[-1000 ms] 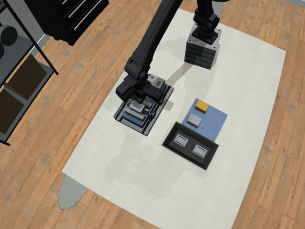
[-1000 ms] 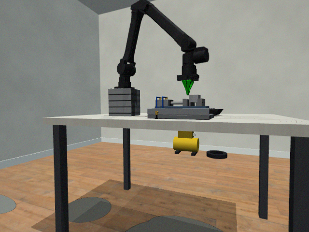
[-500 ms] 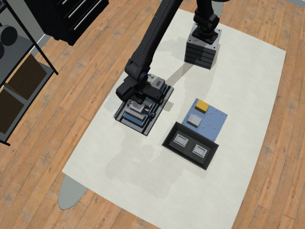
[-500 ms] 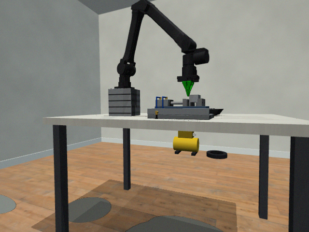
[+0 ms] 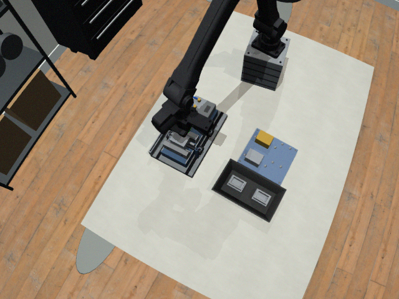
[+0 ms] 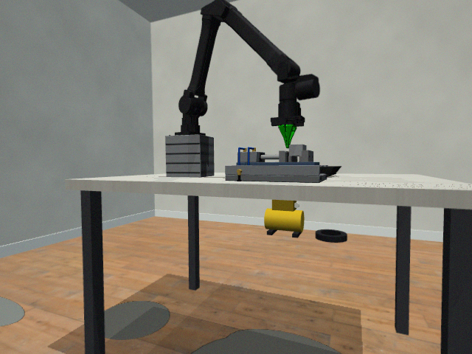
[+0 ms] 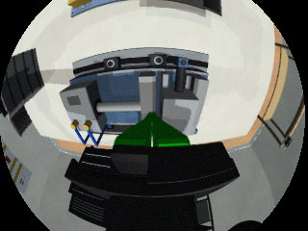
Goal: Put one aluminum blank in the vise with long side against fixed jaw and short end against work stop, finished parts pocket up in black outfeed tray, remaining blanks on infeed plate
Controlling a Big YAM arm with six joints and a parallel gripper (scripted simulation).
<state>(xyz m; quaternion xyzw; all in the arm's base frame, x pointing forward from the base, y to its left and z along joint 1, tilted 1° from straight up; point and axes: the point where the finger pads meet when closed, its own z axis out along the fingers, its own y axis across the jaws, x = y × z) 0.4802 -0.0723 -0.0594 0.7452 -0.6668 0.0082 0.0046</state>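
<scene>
Right now my hand is 13 cm past the hose-end block, 1 cm to the left of it and 4 cm above it. From my hand the other things lie so: yellow brass blank: 18 cm behind, 25 cm to the left, 9 cm below.
</scene>
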